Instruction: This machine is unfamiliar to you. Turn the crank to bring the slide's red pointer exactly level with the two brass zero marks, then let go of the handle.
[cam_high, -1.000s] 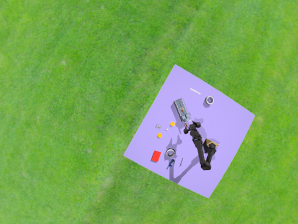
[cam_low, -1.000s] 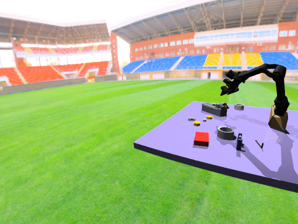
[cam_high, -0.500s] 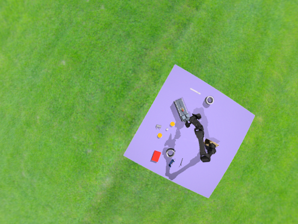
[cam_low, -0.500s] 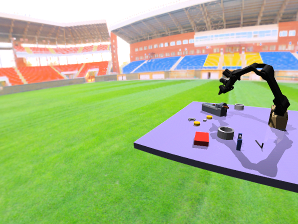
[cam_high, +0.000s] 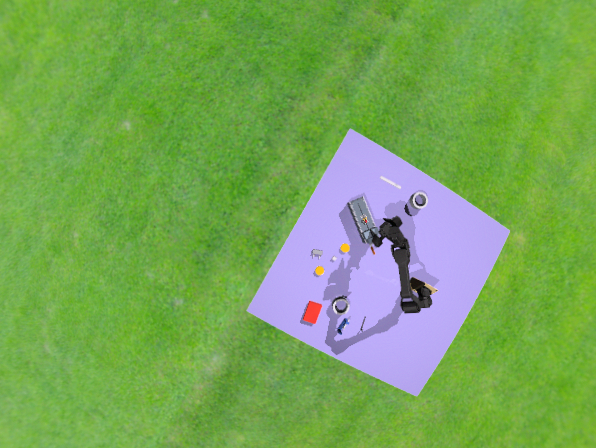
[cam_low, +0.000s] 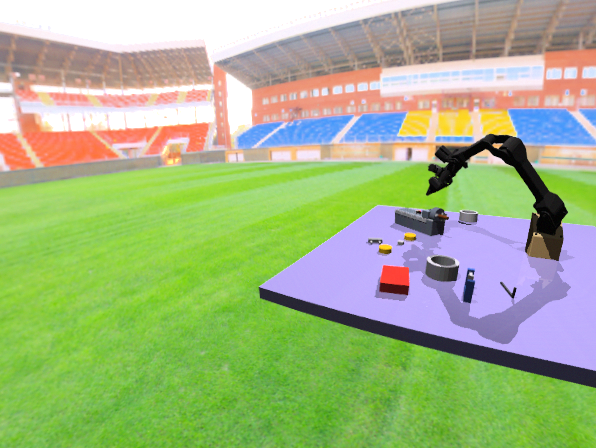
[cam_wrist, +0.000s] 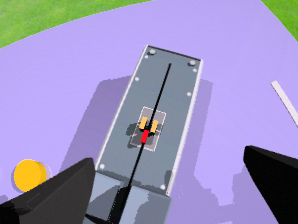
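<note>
Now: the brown crank handle 120 mm to the left of my gripper tip, 90 mm behind it and 80 mm below it. Also, from my gripper tip: red pointer 100 mm below, 40 mm ahead, 10 mm to the left; then white bar 300 mm to the right, 180 mm below, 30 mm ahead; then small grey bracket 320 mm to the left, 170 mm below, 150 mm ahead.
</note>
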